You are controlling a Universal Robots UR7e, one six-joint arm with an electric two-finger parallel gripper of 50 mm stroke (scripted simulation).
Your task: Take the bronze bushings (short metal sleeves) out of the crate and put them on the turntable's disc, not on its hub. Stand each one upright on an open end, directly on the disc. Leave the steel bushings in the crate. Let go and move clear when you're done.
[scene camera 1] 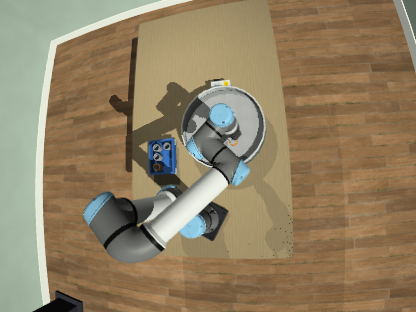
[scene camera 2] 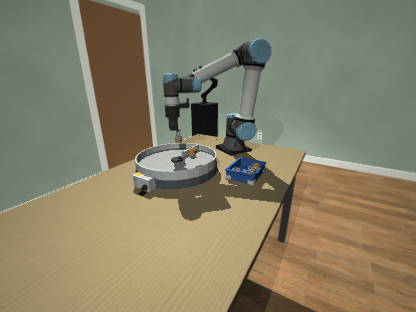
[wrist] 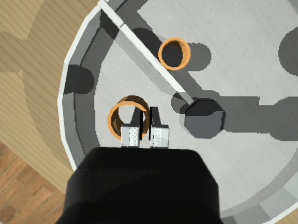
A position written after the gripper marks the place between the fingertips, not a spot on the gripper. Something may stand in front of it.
Note:
In view: the gripper (wrist: pixel 146 116) and a turntable (scene camera 1: pixel 247 114).
The turntable also shows in the wrist view (wrist: pixel 234 75).

